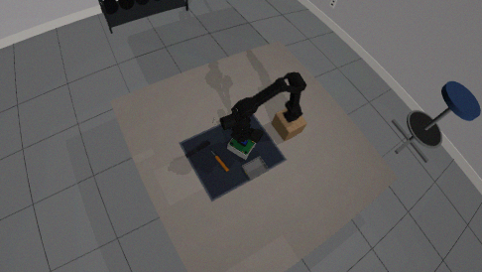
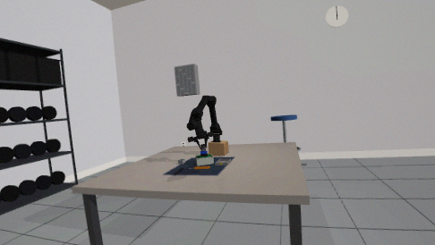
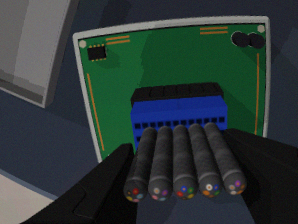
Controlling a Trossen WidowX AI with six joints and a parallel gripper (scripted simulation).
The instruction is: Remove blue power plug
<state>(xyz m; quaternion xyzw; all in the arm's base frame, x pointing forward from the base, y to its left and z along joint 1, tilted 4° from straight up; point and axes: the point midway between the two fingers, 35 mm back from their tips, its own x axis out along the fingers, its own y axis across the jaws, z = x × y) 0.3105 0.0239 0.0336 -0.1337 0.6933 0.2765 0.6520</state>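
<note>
The blue power plug is 20 mm below my gripper tip. Round my gripper tip: dark blue mat 110 mm below, 50 mm ahead; dark spudger bar 220 mm ahead, 110 mm below, 80 mm to the right.
</note>
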